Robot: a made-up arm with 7 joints. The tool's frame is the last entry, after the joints.
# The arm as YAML. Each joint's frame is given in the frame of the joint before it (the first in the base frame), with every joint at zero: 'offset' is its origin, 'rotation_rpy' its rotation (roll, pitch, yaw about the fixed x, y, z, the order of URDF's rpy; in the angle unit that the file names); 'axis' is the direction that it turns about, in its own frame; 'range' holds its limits. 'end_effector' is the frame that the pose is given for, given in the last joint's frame.
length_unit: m
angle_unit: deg
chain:
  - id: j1
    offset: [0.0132, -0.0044, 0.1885]
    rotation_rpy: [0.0, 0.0, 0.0]
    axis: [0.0, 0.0, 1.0]
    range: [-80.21, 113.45]
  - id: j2
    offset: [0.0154, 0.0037, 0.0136]
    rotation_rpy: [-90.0, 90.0, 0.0]
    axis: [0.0, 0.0, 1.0]
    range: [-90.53, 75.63]
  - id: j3
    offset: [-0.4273, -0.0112, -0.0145]
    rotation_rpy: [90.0, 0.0, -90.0]
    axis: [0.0, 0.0, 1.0]
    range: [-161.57, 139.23]
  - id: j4
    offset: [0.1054, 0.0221, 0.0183]
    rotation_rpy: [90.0, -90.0, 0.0]
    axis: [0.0, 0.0, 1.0]
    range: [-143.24, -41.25]
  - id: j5
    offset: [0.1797, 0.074, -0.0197]
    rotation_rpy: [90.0, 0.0, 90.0]
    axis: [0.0, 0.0, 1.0]
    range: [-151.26, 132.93]
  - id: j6
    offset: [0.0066, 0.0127, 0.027]
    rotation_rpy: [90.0, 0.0, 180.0]
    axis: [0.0, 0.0, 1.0]
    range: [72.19, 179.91]
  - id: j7
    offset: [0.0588, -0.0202, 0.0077]
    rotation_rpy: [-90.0, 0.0, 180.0]
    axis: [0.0, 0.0, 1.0]
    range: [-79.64, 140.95]
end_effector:
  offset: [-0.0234, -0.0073, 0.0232]
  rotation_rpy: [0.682, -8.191, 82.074]
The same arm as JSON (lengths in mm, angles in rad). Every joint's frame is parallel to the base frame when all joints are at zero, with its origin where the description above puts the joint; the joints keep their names.
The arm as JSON. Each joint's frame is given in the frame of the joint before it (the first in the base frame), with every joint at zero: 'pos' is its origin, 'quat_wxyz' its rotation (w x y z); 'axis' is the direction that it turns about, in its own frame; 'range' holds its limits. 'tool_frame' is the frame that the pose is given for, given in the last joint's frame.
{"length_unit": "mm", "angle_unit": "rad", "joints": [{"joint": "j1", "pos": [13.2, -4.4, 188.5], "quat_wxyz": [1.0, 0.0, 0.0, 0.0], "axis": "+z", "range": [-1.3999, 1.9801]}, {"joint": "j2", "pos": [15.4, 3.7, 13.6], "quat_wxyz": [1.0, 0.0, 0.0, 0.0], "axis": "+y", "range": [-1.58, 1.32]}, {"joint": "j3", "pos": [11.2, -14.5, 427.3], "quat_wxyz": [1.0, 0.0, 0.0, 0.0], "axis": "+z", "range": [-2.8199, 2.43]}, {"joint": "j4", "pos": [105.4, 22.1, 18.3], "quat_wxyz": [1.0, 0.0, 0.0, 0.0], "axis": "-y", "range": [-2.5, -0.7199]}, {"joint": "j5", "pos": [-74.0, 19.7, 179.7], "quat_wxyz": [1.0, 0.0, 0.0, 0.0], "axis": "+z", "range": [-2.64, 2.3201]}, {"joint": "j6", "pos": [-6.6, -12.7, 27.0], "quat_wxyz": [1.0, 0.0, 0.0, 0.0], "axis": "-y", "range": [1.26, 3.14]}, {"joint": "j7", "pos": [58.8, -7.7, -20.2], "quat_wxyz": [1.0, 0.0, 0.0, 0.0], "axis": "-z", "range": [-1.39, 2.46]}], "tool_frame": {"pos": [23.4, -7.3, -23.2], "quat_wxyz": [0.049972, 0.655179, 0.752067, -0.051367]}}
